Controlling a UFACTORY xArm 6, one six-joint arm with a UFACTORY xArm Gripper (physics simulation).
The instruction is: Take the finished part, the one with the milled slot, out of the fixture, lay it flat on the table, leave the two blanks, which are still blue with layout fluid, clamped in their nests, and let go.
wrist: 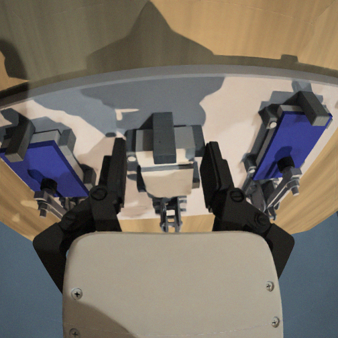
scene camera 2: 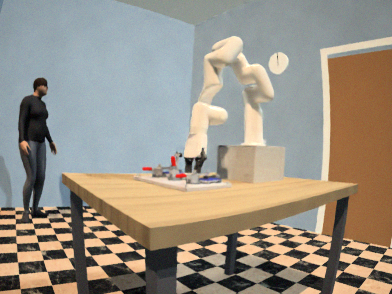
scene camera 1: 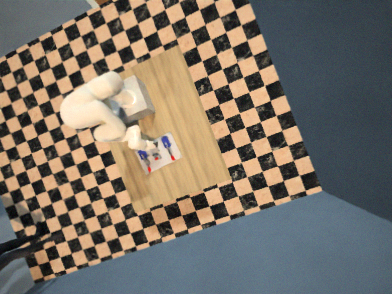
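Seen in the pictures: arm's base, link origin: (scene camera 2: 253,146) (scene camera 1: 128,99).
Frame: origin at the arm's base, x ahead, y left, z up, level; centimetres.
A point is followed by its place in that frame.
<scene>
The finished part (wrist: 167,181), pale with a slot line across it, sits in the middle nest (wrist: 199,136) between two blue blanks (wrist: 295,137) (wrist: 47,167) clamped in the outer nests. A dark post overhangs its far end. All stand on the fixture's pale plate (wrist: 240,95) (scene camera 2: 200,187) @[x 49.5, y 13.6, z -15.9 cm]. My gripper (wrist: 164,153) (scene camera 2: 195,165) is down at the middle nest, fingers partly closed. The fingertips lie against the nest's grey side blocks, one on each side. A gap shows between each finger and the finished part's sides. Details are too small in the scene views.
The wooden table (scene camera 1: 175,100) @[x 11.4, y 29.0, z -17.2 cm] (scene camera 2: 240,210) @[x 63.5, y 41.8, z -17.1 cm] carries the fixture and my arm's grey base block (scene camera 2: 270,162) @[x 0.0, y 11.0, z -7.7 cm]. Toggle clamps with red handles (scene camera 1: 173,158) (scene camera 2: 173,161) rise from the plate. A person (scene camera 2: 35,125) stands beyond the table's far left.
</scene>
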